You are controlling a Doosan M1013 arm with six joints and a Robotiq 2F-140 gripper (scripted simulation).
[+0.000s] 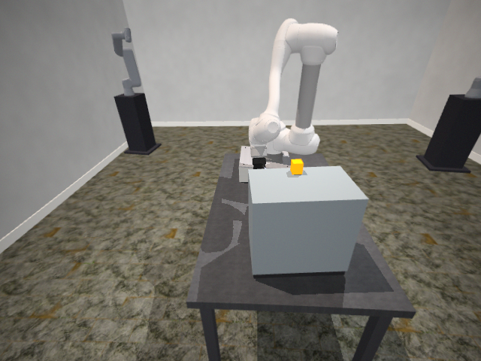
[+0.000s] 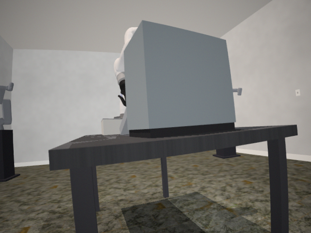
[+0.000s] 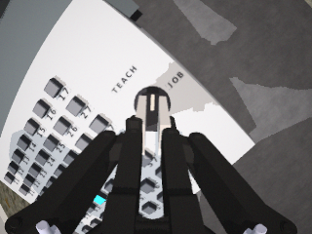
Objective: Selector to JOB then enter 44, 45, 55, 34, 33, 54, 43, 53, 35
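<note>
The black selector knob is 20 mm below my hand and 20 mm ahead of it. Also, from my hand: white keypad panel 120 mm to the left, 70 mm below, 10 mm ahead; then key 150 mm to the left, 50 mm below, 50 mm behind.
</note>
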